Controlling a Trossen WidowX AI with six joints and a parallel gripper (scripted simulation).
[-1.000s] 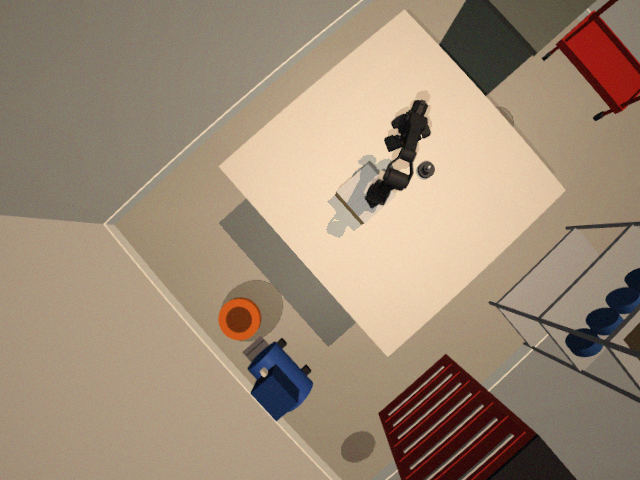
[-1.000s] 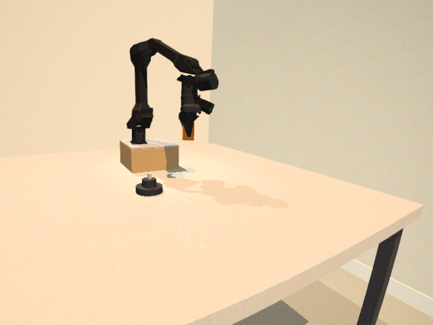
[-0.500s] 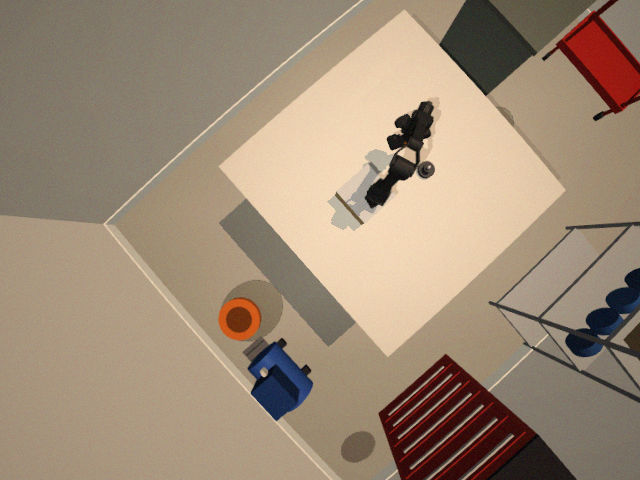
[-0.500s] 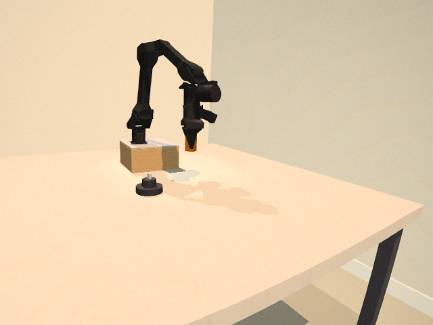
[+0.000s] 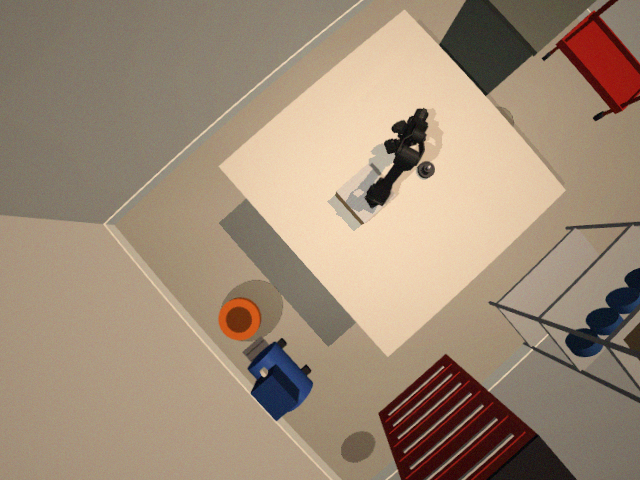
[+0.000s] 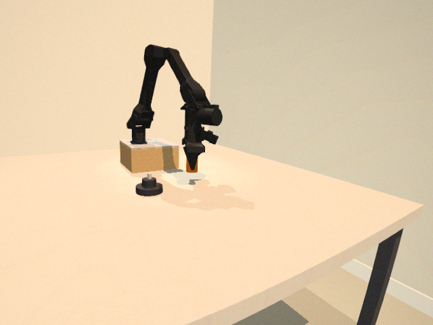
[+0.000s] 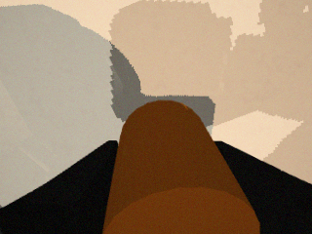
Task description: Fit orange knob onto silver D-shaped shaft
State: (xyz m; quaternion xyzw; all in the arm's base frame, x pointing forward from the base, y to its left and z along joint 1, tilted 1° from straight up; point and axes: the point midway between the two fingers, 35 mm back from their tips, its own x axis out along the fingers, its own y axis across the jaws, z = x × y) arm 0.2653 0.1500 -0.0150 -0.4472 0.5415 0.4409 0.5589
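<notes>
My gripper tip is 70 mm short of the black round pedestal, 160 mm to the left of it and 20 mm above it. Round my gripper tip: orange knob: 30 mm above.
</notes>
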